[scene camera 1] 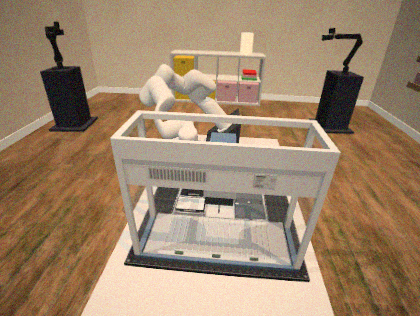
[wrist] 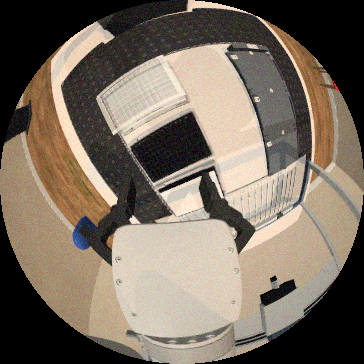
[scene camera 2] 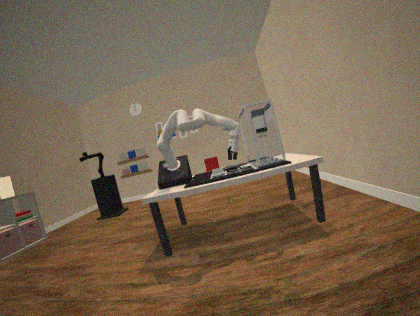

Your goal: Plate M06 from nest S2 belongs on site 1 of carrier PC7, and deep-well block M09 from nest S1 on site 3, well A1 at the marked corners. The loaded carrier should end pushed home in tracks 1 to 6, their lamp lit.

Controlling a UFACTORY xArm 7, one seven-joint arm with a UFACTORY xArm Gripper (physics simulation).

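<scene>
In the wrist view a pale gridded plate or block, a black-welled one and a white one with a black edge stand in a row; their labels are unreadable, so I cannot tell which is M06 or M09. The grey carrier PC7 lies apart from this row, with small white markers and no labware on it. Its end is close to the slotted track deck. My gripper is open and empty, above the black-welled and white items' end of the row.
A white frame enclosure stands over the track deck, its posts and upper panel near the arm. Small dark green lamps line the deck's front; I cannot tell if any is lit. A dark perforated board borders the nests.
</scene>
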